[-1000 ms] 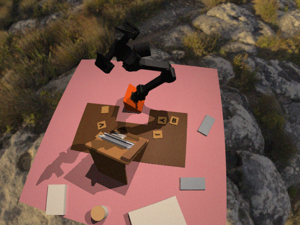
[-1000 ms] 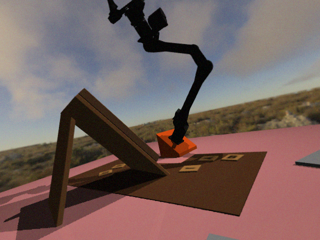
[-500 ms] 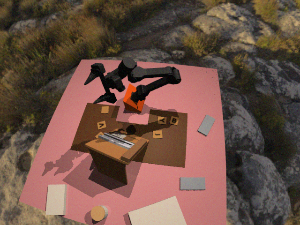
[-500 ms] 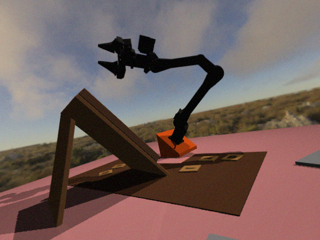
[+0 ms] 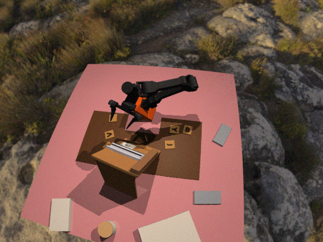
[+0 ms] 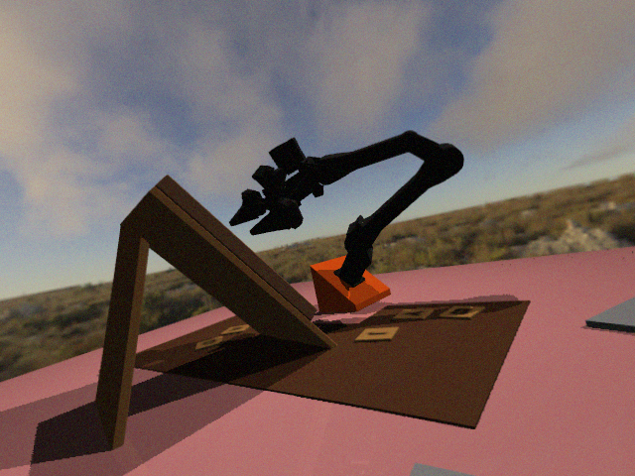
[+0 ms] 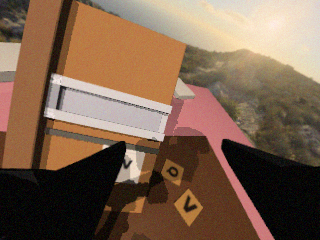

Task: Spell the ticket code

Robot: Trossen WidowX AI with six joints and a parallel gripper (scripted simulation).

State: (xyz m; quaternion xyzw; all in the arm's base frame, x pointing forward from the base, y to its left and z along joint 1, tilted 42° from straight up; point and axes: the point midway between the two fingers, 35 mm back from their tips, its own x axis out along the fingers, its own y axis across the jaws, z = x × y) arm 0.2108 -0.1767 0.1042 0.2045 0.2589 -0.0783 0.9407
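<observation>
Right now the white ticket is 5 cm ahead of my gripper tip, 3 cm to the left of it and 15 cm below it. The rest, counted from my gripper tip: brown mat (5 cm behind, 7 cm to the left, 23 cm below); white block (50 cm ahead, 30 cm to the right, 22 cm below).
</observation>
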